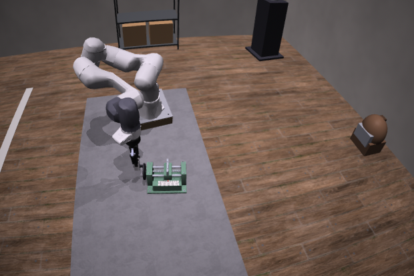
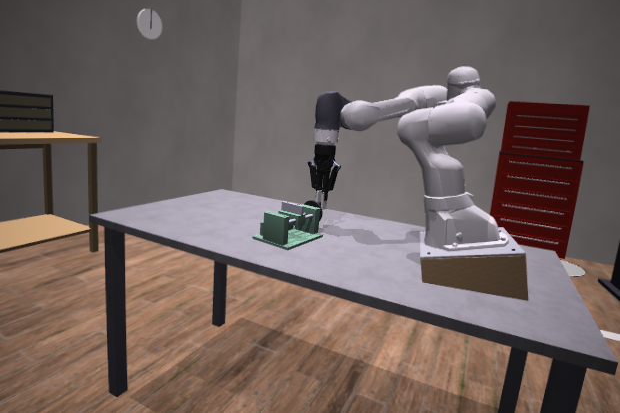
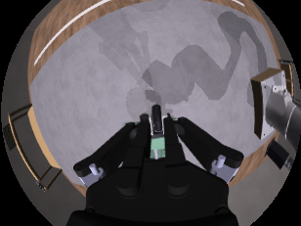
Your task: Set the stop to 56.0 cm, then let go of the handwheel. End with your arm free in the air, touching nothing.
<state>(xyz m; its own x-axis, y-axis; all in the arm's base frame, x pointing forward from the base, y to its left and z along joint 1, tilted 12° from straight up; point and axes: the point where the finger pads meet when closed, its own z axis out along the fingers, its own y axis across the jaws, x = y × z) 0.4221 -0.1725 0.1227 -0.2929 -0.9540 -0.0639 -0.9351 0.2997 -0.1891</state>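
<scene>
My gripper is now 10 mm short of the black handwheel, 20 mm to the right of it and 20 mm above it. Round my hand: stop carriage 70 mm ahead, 140 mm to the left, 30 mm below.
</scene>
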